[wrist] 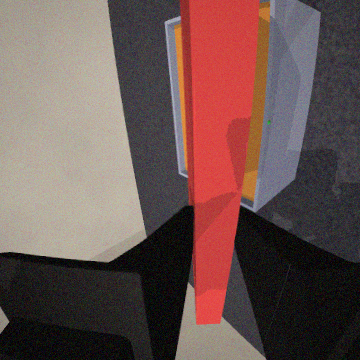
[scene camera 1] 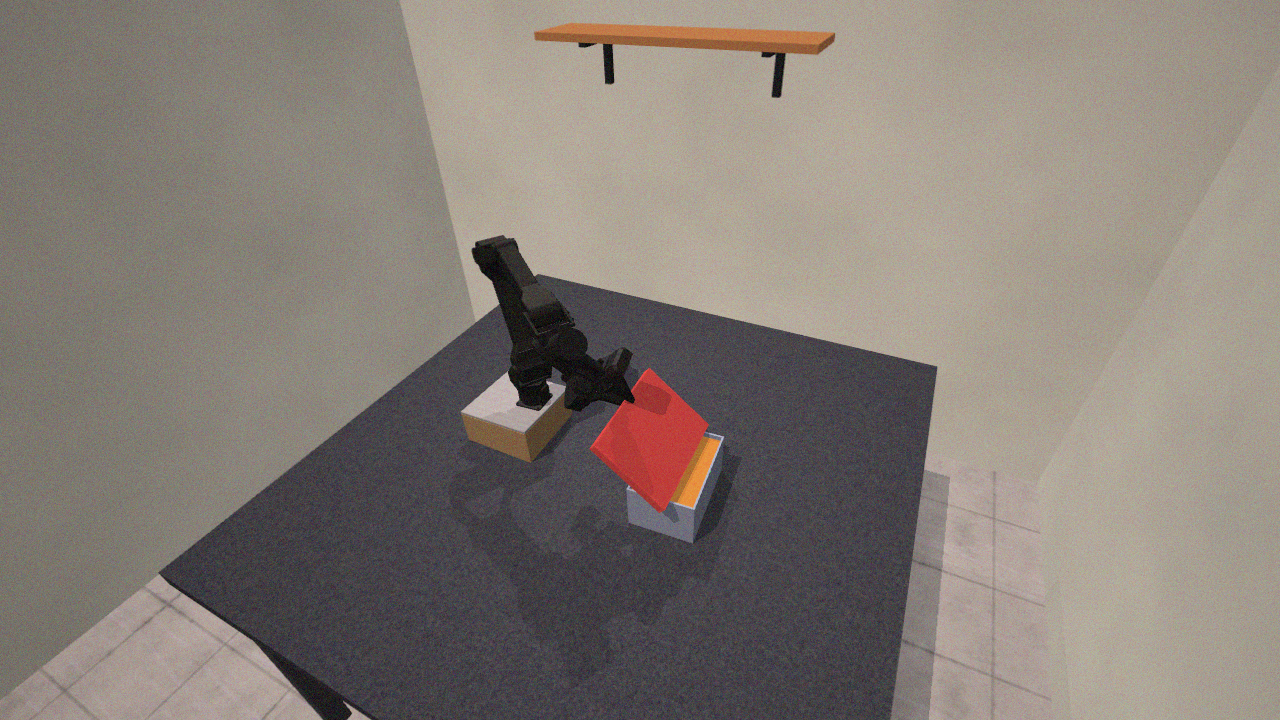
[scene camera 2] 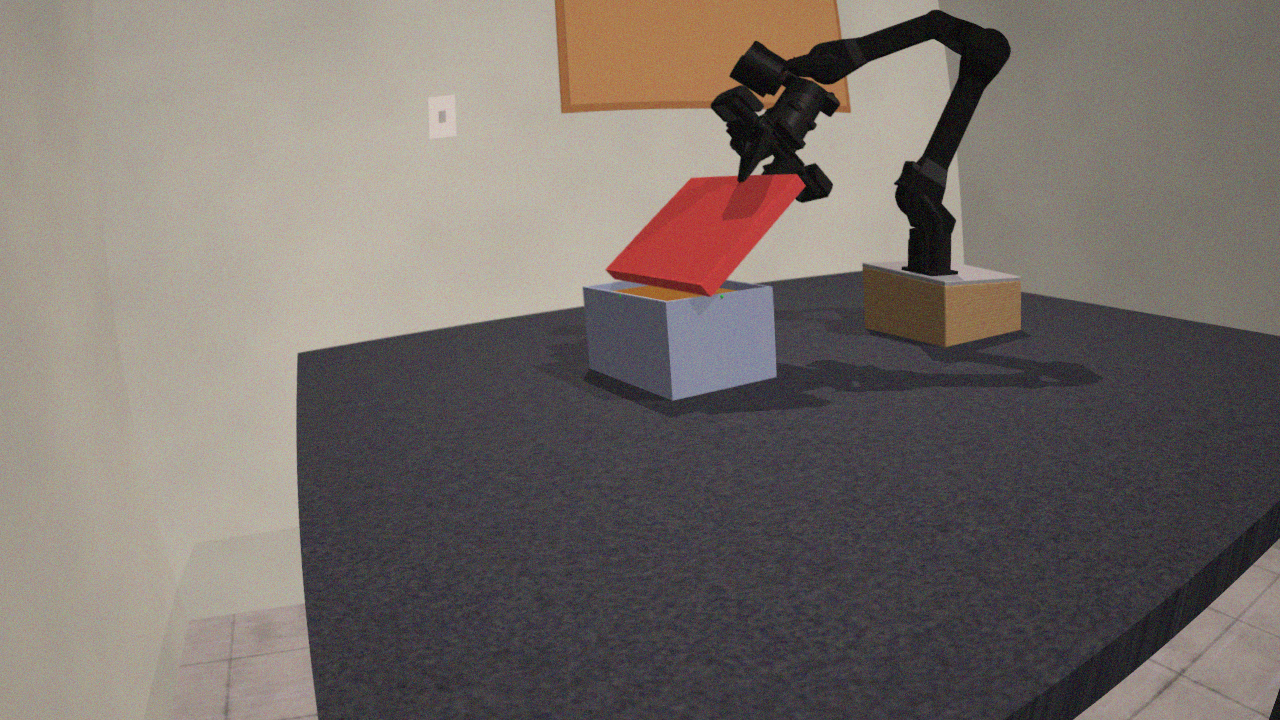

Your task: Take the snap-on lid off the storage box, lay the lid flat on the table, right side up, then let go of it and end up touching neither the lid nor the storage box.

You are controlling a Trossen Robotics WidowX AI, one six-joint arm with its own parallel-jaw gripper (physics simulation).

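The red lid [scene camera 1: 657, 447] [scene camera 2: 698, 228] [wrist: 220, 90] is steeply tilted over the blue-grey storage box [scene camera 1: 659, 522] [scene camera 2: 723, 344] [wrist: 285, 100]. Its upper edge is at the gripper, and its lower edge is at or just above the box's rim; contact there is unclear. The box stands upright on the table, partly uncovered, with orange showing inside. My gripper [scene camera 1: 632, 400] [scene camera 2: 760, 177] [wrist: 212, 213] is shut on the lid near its raised edge, one finger on each side in the wrist view. Part of the far finger is hidden behind the lid in scene camera 2.
The dark table [scene camera 1: 805, 573] [scene camera 2: 626, 537] carries the box and the arm's base block [scene camera 1: 501, 437] [scene camera 2: 982, 311], which stands behind the box in scene camera 2. A wooden wall shelf [scene camera 1: 684, 37] [scene camera 2: 698, 53] hangs high on the wall.
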